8 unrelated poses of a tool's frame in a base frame.
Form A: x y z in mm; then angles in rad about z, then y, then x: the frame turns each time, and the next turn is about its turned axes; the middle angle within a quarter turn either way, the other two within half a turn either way.
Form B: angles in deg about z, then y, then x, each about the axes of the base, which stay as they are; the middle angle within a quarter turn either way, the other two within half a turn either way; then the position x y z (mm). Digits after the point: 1 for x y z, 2 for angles.
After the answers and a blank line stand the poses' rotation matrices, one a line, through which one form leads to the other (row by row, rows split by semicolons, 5 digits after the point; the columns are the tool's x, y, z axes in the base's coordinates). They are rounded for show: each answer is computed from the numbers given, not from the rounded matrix.
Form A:
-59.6 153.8 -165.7 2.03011 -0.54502 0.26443
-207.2 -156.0 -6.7 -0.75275 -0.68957 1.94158
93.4 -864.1 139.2 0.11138 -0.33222 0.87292
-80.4 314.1 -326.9 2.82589 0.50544 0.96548
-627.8 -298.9 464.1 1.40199 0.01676 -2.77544
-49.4 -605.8 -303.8 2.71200 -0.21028 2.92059
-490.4 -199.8 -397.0 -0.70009 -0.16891 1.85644
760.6 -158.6 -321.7 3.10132 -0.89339 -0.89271
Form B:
115.21 27.14 21.95 -59.6 153.8 -165.7
50.39 -27.97 108.45 -207.2 -156.0 -6.7
18.80 -7.07 52.26 93.4 -864.1 139.2
146.28 -0.38 -60.14 -80.4 314.1 -326.9
-79.65 -20.83 -177.26 -627.8 -298.9 464.1
-153.26 -5.39 -163.42 -49.4 -605.8 -303.8
22.02 -35.59 109.97 -490.4 -199.8 -397.0
134.76 27.20 63.77 760.6 -158.6 -321.7

-0.37910 -0.80513 0.45612; 0.76649 -0.54938 -0.33268; 0.51844 0.22349 0.82539
0.56306 -0.68047 -0.46895; -0.52745 0.14094 -0.83782; 0.63621 0.71909 -0.27956
0.93946 -0.31977 -0.12311; 0.10507 0.61083 -0.78476; 0.32614 0.72431 0.60746
-0.83172 -0.55516 -0.00658; 0.27166 -0.41728 0.86723; -0.48419 0.71950 0.49787
0.16798 0.91943 -0.35557; 0.98565 -0.16278 0.04472; -0.01676 -0.35798 -0.93358
-0.88911 0.44797 -0.09385; 0.40733 0.86797 0.28411; 0.20873 0.21438 -0.95419
0.75390 -0.30490 -0.58195; -0.63512 -0.11158 -0.76431; 0.16811 0.94583 -0.27777
-0.62627 -0.63159 0.45704; 0.02524 -0.60236 -0.79782; 0.77920 -0.48812 0.39318

